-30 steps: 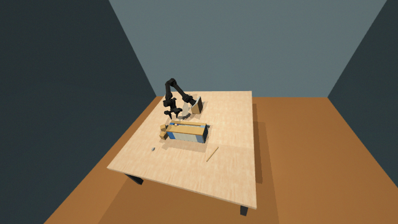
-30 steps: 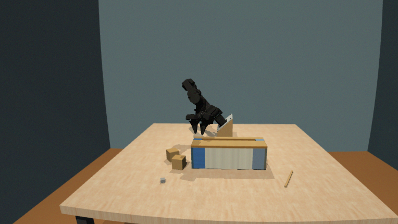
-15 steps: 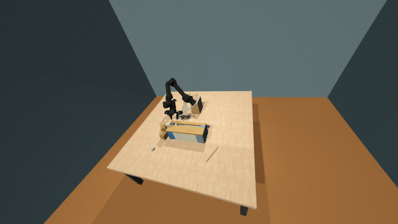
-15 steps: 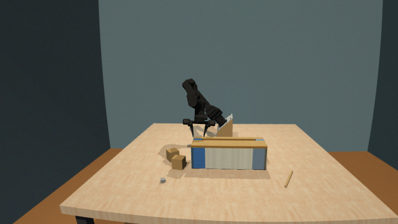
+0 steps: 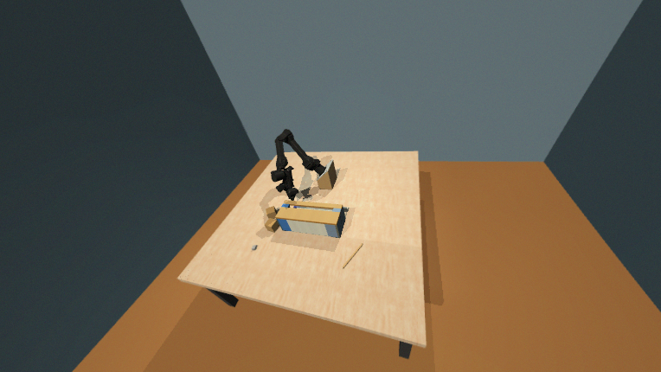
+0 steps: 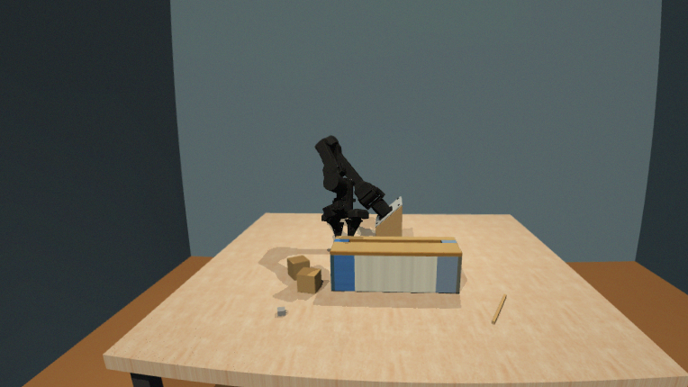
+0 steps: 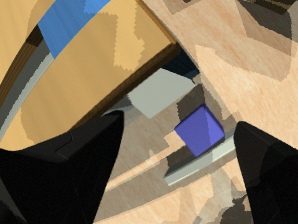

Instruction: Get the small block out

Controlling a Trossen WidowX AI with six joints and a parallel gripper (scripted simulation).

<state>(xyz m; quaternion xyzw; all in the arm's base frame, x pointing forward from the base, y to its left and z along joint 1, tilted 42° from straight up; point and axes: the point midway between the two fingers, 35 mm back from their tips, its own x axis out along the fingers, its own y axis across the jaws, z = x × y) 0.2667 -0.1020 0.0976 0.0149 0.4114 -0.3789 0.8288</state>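
Right now my gripper tip is 2 cm past the purple-blue block, 1 cm to the right of it and 9 cm above it. Also, from my gripper tip: box (6 cm ahead, 17 cm to the left, 4 cm below); then thin wooden stick (27 cm ahead, 46 cm to the left, 10 cm below); then tiny grey cube (32 cm ahead, 14 cm to the right, 9 cm below).
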